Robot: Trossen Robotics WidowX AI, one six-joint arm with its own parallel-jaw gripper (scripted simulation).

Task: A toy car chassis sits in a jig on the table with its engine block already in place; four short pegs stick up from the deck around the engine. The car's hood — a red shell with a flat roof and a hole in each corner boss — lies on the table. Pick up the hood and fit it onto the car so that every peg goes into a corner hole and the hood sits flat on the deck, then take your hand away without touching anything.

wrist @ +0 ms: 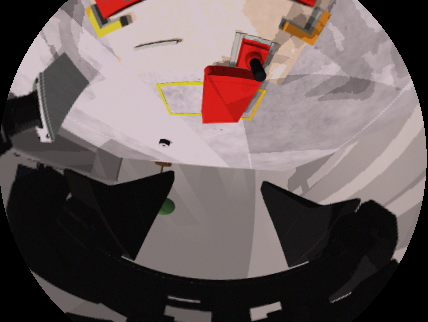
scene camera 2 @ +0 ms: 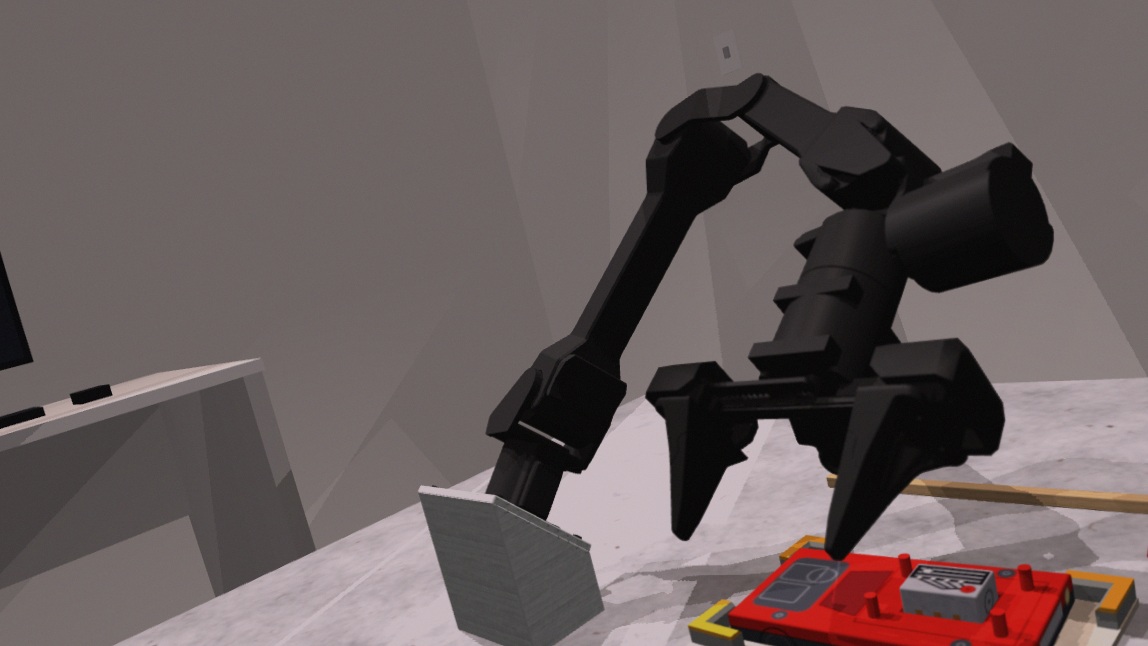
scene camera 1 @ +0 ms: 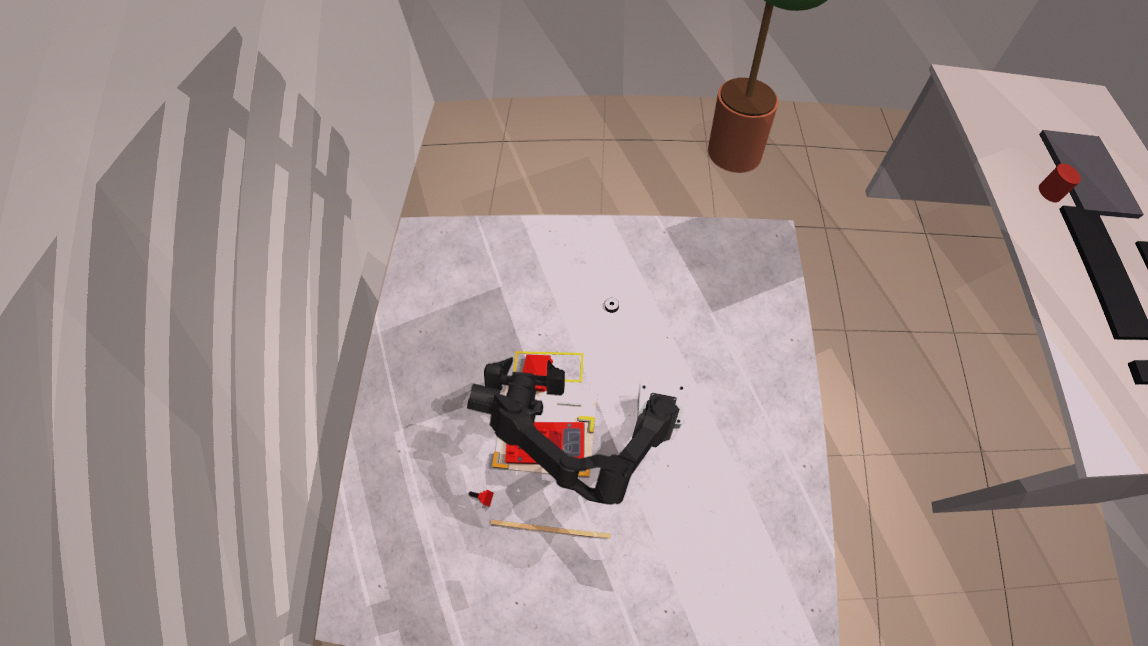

Labels:
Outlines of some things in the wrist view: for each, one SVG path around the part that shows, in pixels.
My gripper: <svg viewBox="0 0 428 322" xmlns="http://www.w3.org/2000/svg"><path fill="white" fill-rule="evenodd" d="M65 311L66 317L73 322L114 322L113 319L105 321L86 318L85 315L82 317ZM5 209L13 238L29 270L73 297L94 305L104 303L124 315L126 322L174 322L173 317L163 315L166 306L211 313L210 322L352 322L371 305L399 266L396 258L391 261L399 241L396 214L392 210L384 209L372 198L363 204L360 198L319 205L263 181L261 193L290 270L247 279L207 281L177 277L132 262L175 180L171 170L109 186L76 170L65 169L60 174L47 165L15 178ZM282 305L282 310L266 314L267 318L251 321L250 310L275 302ZM167 295L169 295L169 297L195 299L195 302L199 303L177 301L175 298L169 299Z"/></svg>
A red hood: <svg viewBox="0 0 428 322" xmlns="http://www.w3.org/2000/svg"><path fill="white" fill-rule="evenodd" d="M207 65L203 69L205 73L203 73L202 124L210 124L210 122L237 122L238 124L262 81L255 81L250 69Z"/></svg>

